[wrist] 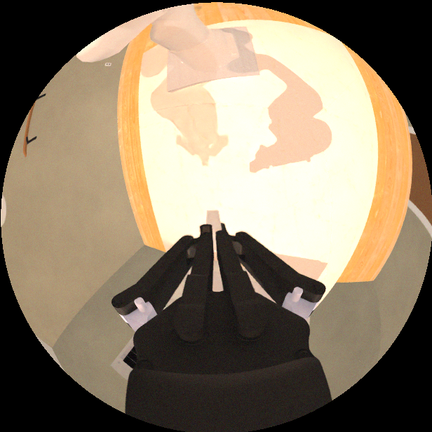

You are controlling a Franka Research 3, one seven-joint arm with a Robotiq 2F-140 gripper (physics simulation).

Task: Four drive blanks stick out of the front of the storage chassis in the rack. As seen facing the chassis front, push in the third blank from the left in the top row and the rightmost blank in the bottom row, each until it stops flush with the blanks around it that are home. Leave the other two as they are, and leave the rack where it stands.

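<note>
My gripper [212, 219] is shut, with its two black fingertips close together above the pale table. A narrow pale strip [213, 218] shows between the fingers and slightly beyond their tips; what it belongs to is unclear. The storage chassis, its rack and the drive blanks cannot be made out in the wrist view. The gripper body covers the lower middle of the view, so anything behind it is hidden.
The bright table [325, 200] has wooden edges at left and right. The robot's pale base [180, 30] and mounting plate [235, 62] are at the top. Arm shadows cross the table. A grey-framed dark object [121, 364] shows partly at lower left.
</note>
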